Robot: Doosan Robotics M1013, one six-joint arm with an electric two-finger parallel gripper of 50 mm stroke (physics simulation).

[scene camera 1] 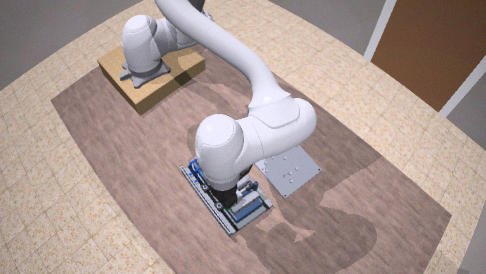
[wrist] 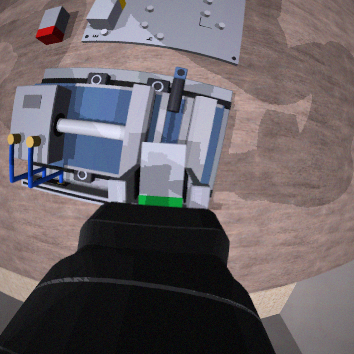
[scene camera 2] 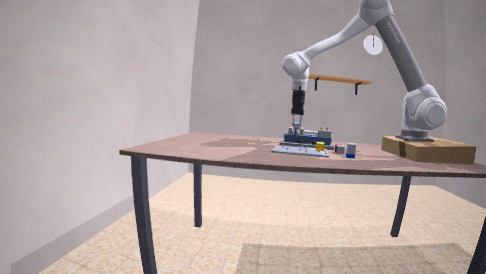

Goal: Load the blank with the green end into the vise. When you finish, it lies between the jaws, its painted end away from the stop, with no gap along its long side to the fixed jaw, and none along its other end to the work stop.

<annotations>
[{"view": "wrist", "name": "my gripper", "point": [162, 177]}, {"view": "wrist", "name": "green-ended blank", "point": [162, 164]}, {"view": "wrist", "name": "moving jaw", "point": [142, 98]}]
</annotations>
